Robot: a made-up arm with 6 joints. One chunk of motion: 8 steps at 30 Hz.
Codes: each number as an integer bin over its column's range. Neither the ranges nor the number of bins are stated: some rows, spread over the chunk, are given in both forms.
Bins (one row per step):
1: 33 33 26 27 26 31
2: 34 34 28 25 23 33
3: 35 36 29 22 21 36
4: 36 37 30 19 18 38
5: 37 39 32 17 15 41
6: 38 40 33 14 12 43
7: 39 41 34 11 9 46
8: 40 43 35 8 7 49
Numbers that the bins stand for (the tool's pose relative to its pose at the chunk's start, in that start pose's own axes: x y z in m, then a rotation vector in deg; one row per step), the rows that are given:
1: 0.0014 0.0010 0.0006 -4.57 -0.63 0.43
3: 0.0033 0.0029 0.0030 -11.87 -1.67 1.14
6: 0.0062 0.0054 0.0062 -23.56 -3.52 2.14
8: 0.0081 0.0073 0.0078 -32.32 -4.56 3.00
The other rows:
2: 0.0024 0.0016 0.0022 -7.49 -1.25 0.71
4: 0.0043 0.0035 0.0038 -16.25 -2.29 1.43
5: 0.0052 0.0048 0.0054 -19.17 -2.90 1.86
7: 0.0071 0.0060 0.0070 -27.94 -4.14 2.57

